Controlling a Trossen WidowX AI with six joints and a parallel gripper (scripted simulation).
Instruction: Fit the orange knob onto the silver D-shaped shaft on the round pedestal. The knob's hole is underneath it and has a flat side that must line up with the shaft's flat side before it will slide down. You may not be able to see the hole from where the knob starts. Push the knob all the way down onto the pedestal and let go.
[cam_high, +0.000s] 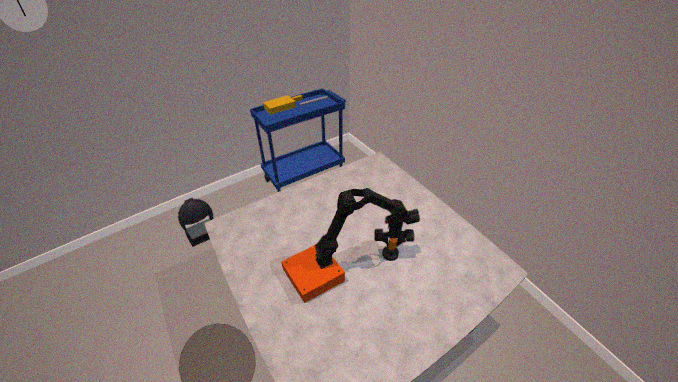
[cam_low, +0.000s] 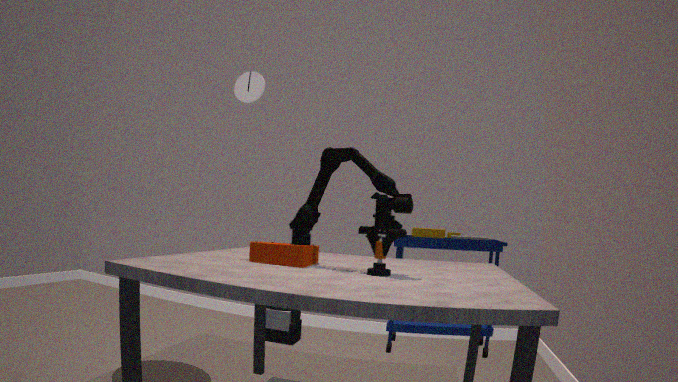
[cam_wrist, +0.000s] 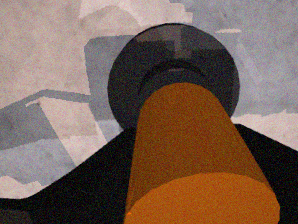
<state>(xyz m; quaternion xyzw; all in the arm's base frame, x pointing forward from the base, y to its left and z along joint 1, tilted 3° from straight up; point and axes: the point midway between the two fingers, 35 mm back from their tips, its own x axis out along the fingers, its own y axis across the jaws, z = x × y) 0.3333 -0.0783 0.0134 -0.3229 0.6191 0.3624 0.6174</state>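
The orange knob lies 3 cm above my gripper tip. From my gripper tip the other things lie so: pedestal (4 cm below).
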